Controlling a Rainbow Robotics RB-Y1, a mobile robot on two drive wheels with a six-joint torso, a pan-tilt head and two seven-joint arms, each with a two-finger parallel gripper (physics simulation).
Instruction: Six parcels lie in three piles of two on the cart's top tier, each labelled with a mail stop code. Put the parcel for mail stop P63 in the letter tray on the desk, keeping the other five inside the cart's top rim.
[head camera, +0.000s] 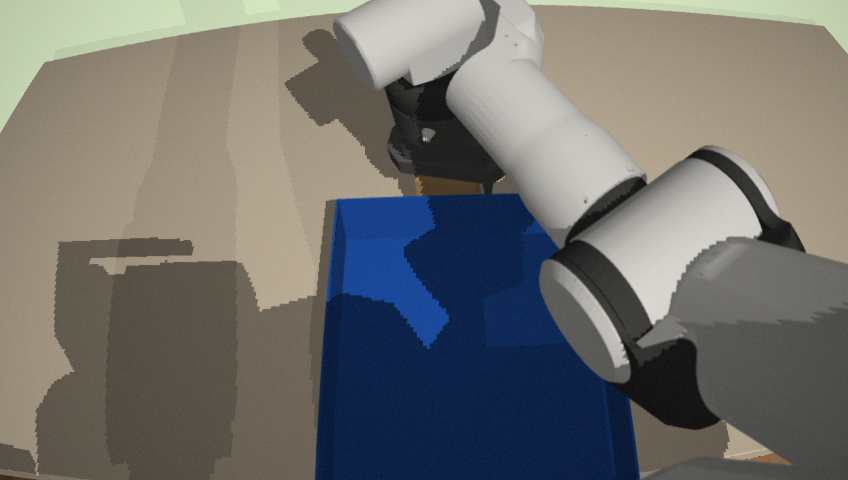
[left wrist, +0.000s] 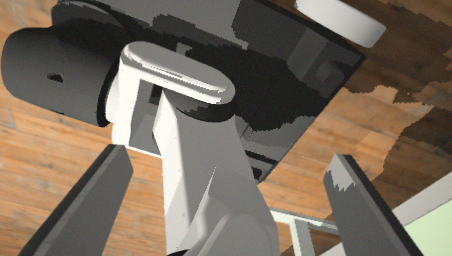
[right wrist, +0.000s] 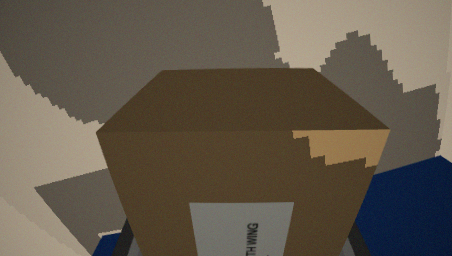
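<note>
A brown parcel is in my right gripper, which is shut on it. Its white label shows the partial text "TH WING"; the mail stop code is out of view. In the head view the parcel shows just beyond the far wall of the blue letter tray, which hides its lower part. The tray stands on the desk. My left gripper is open, with no parcel between its fingers. The cart's top tier and the other five parcels do not show in the head view.
My right arm reaches over the right side of the tray and hides part of it. In the left wrist view, the robot's white body part and dark base stand over the wooden floor, with a pale frame below.
</note>
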